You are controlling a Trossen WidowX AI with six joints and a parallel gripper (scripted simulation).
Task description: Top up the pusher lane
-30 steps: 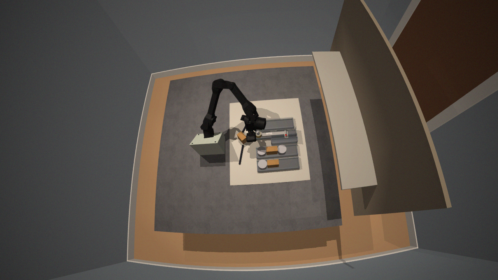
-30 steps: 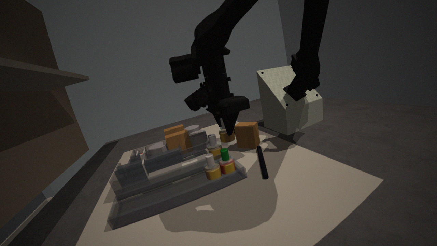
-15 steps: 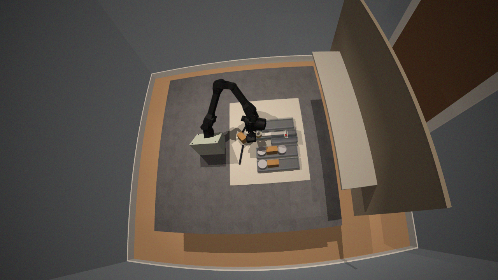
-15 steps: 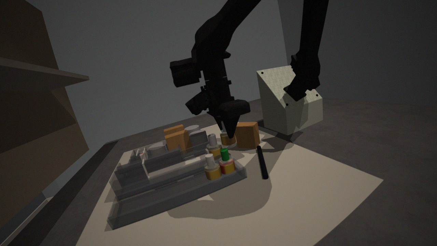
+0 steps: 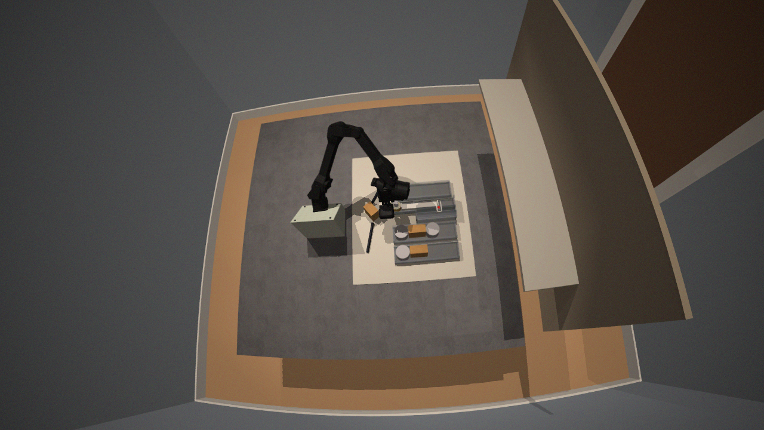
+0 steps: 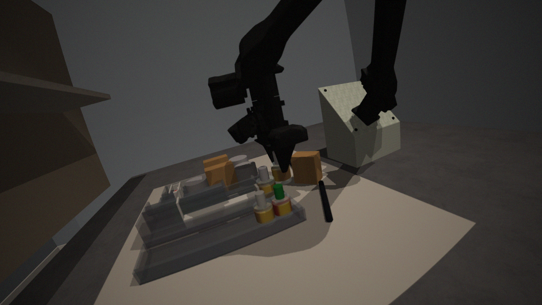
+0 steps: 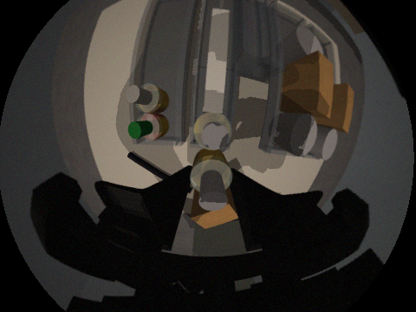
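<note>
Now: gripper tip 190 mm short of the sprung lane, 50 mm to the left of it and 40 mm above it. The rest, counted from my gripper tip: red mark 220 mm ahead, 60 mm to the right, 10 mm above; then white pusher strip 140 mm ahead, 50 mm to the right, 10 mm below; then shelf 540 mm ahead, 310 mm above, 90 mm to the right.
</note>
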